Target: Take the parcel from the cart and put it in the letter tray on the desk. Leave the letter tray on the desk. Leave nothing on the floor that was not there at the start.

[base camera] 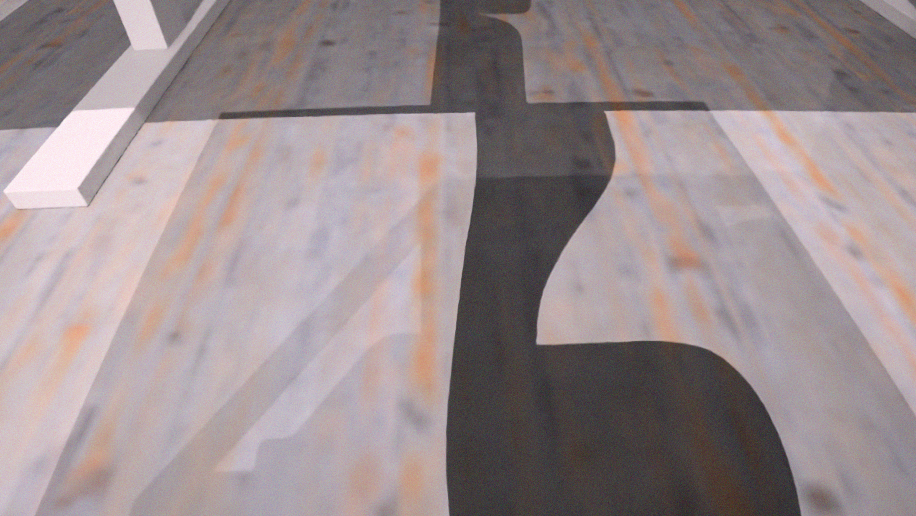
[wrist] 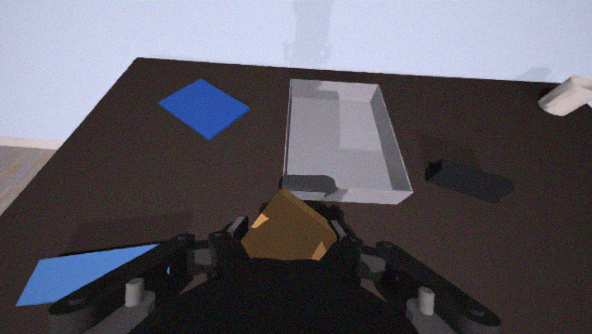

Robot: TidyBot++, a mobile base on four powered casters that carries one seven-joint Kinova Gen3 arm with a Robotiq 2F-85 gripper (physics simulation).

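Frame: origin at the arm's base, x ahead, y left, z up, level; centimetres.
Seen in the pictures: gripper, fingertip midpoint: (wrist: 287, 229).
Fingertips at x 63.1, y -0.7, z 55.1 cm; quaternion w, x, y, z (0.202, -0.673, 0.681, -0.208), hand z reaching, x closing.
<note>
Pixels of each thing's top centre, then the offset from my fingertips to it. "spot": a spot on its surface instead. Level surfaces: height alone.
- orange-brown box at its top centre: (wrist: 288, 217) dx -0.4, dy +0.0, dz +4.7 cm
- letter tray at its top centre: (wrist: 340, 124) dx +28.7, dy -11.7, dz -16.4 cm
- dark desk at its surface level: dz -22.7 cm
- dark blue flat item at its top centre: (wrist: 204, 105) dx +39.4, dy +24.7, dz -21.9 cm
- light blue item at its top centre: (wrist: 103, 270) dx -2.1, dy +28.7, dz -19.7 cm
- black block at its top centre: (wrist: 477, 174) dx +16.8, dy -40.2, dz -17.3 cm
- cream object at a spot on its surface: (wrist: 567, 96) spot: dx +43.5, dy -78.4, dz -16.1 cm
The parcel, an orange-brown box (wrist: 290, 227), is held between the fingers of my gripper (wrist: 287, 229) in the wrist view, with one corner pointing forward. My gripper is shut on it. The letter tray (wrist: 327, 130), a light grey open box, stands on the dark desk (wrist: 115, 175), ahead of the parcel and a little to the right. A shadow falls on the tray's near end. The parcel appears above the desk, short of the tray's near wall. The cart does not show in either view.
A dark blue flat item (wrist: 204, 108) lies left of the tray. A light blue item (wrist: 85, 272) is at the near left, partly behind the gripper. A black block (wrist: 470, 181) and a cream object (wrist: 567, 96) are at right. A white leg foot (base camera: 76, 153) stands on the floor.
</note>
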